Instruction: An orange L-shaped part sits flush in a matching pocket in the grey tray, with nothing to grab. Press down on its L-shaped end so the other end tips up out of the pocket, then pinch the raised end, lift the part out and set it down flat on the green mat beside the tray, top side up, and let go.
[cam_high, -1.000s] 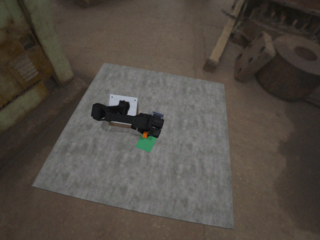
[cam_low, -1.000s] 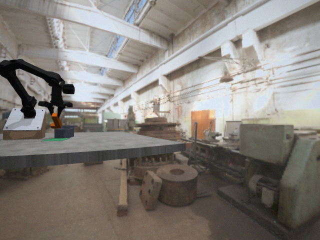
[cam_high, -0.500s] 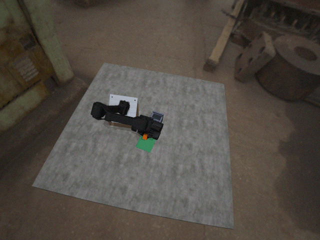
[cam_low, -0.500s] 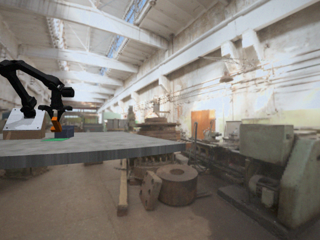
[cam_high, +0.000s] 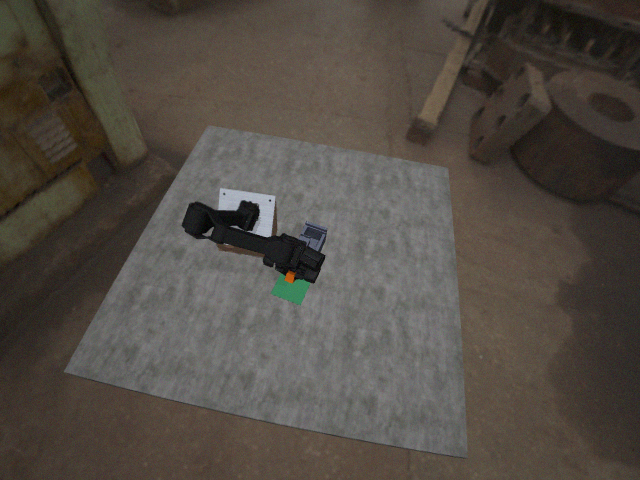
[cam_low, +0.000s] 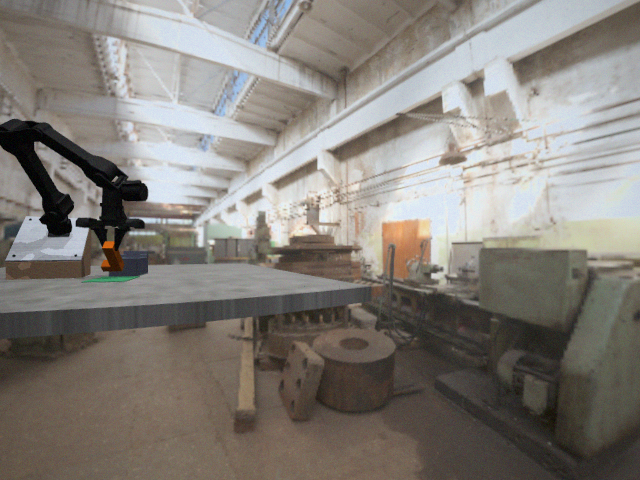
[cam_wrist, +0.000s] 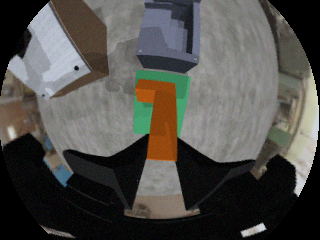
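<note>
My gripper tip is now 2 cm to the right of the green mat and 11 cm above it. From my gripper tip the other things lie so: orange L-shaped part: 4 cm to the left, 3 cm below; then tray: 5 cm ahead, 17 cm to the left, 10 cm below.
</note>
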